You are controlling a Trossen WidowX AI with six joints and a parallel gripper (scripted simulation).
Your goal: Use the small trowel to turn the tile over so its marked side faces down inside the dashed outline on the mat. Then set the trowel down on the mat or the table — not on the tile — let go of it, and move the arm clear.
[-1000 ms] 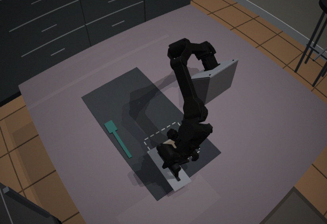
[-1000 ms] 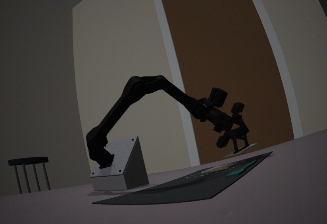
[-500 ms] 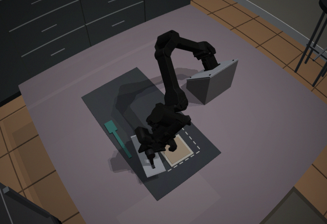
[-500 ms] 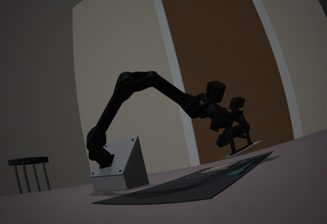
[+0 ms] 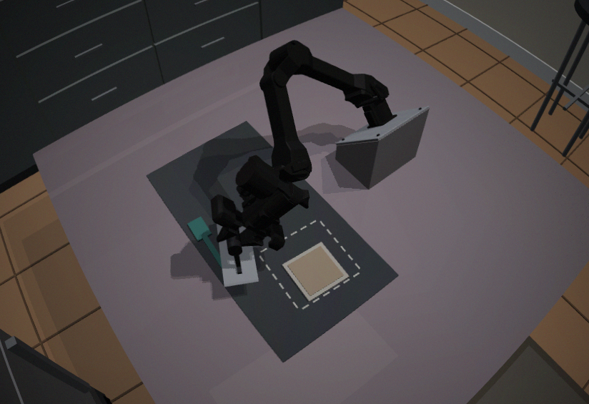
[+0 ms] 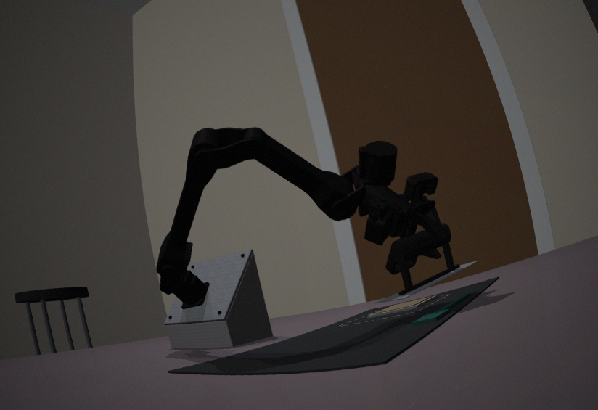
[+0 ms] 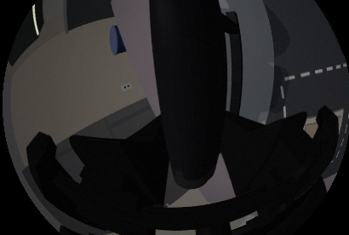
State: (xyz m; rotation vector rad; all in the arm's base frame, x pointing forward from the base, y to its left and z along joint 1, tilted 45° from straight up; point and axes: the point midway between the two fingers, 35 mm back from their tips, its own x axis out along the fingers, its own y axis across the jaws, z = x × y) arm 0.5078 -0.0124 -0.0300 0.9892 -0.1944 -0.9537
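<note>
The teal flat tool lies 10 cm below my gripper tip and 7 cm to the right of it. Round my gripper tip: dark mat 13 cm behind, 12 cm below, 4 cm to the right; then tile 15 cm to the left, 14 cm behind, 10 cm below.
</note>
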